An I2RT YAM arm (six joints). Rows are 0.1 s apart.
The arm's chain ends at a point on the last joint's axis. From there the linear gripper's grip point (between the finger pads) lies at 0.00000 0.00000 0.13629 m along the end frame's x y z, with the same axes.
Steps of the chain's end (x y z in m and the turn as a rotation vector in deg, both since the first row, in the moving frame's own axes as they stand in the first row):
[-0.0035 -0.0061 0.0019 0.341 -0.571 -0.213]
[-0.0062 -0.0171 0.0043 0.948 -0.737 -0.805]
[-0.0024 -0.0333 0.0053 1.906 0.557 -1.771]
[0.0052 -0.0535 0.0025 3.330 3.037 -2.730]
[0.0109 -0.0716 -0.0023 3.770 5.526 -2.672]
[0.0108 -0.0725 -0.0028 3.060 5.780 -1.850]
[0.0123 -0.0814 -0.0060 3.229 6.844 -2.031]
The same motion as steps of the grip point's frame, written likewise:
[-0.0049 -0.0069 0.0019 0.341 -0.571 -0.213]
[-0.0080 -0.0193 0.0043 0.948 -0.737 -0.805]
[-0.0011 -0.0379 0.0052 1.906 0.557 -1.771]
[0.0122 -0.0616 0.0021 3.330 3.037 -2.730]
[0.0238 -0.0809 -0.0032 3.770 5.526 -2.672]
[0.0244 -0.0800 -0.0037 3.060 5.780 -1.850]
[0.0284 -0.0893 -0.0072 3.229 6.844 -2.031]

